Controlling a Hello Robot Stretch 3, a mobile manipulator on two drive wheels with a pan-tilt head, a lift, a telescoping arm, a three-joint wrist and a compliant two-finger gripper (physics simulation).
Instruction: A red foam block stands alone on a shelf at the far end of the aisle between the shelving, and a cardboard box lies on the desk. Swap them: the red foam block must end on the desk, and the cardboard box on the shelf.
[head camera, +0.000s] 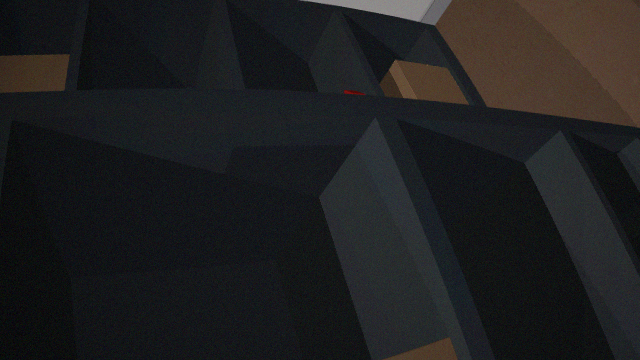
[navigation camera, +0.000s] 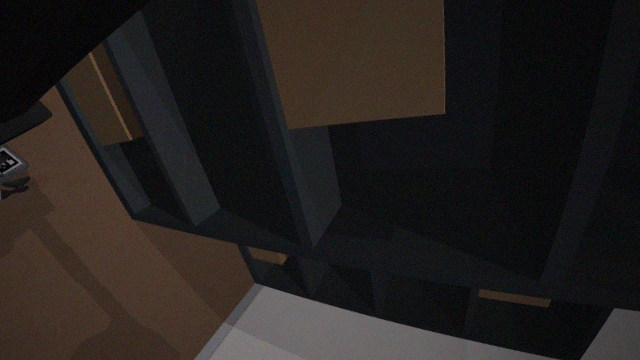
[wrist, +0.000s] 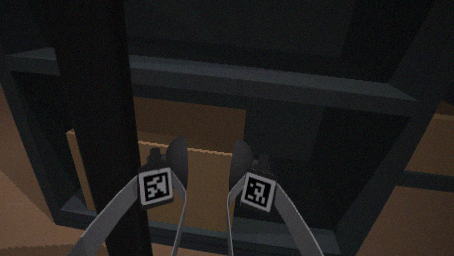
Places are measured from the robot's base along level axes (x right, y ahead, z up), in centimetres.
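Pixels of known places: gripper, fingertip midpoint: (navigation camera: 19, 166) (wrist: 210, 155).
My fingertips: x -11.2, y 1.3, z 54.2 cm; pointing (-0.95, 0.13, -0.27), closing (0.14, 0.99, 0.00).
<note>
Ahead of a thing's pixels: the offset from my fingertips to its top centre. Level surfaces: height alone.
The red foam block {dz +3.6, dx -55.8, dy +107.2 cm} (head camera: 354, 92) shows as a thin red sliver in the head camera view, behind the edge of a dark shelf upright and beside a compartment with a cardboard box. The rest of it is hidden. The desk and the cardboard box on it do not show in these views. My gripper (wrist: 210, 155) is open with nothing between its fingertips. In the wrist view it points at a low shelf compartment, with a large box behind the fingers. Part of the gripper, with one marker, shows at the left edge of the navigation camera view.
Dark shelving (head camera: 415, 200) (navigation camera: 280, 125) (wrist: 270, 82) stands close across all three views. A large cardboard box (wrist: 207, 192) lies in its low compartment. Another box {dz -19.6, dx -63.3, dy +104.1 cm} (head camera: 435, 82) sits in the far shelving. Brown floor {dz -54.3 cm} (navigation camera: 75, 240) and a pale wall (navigation camera: 320, 325) show beyond the shelf end.
</note>
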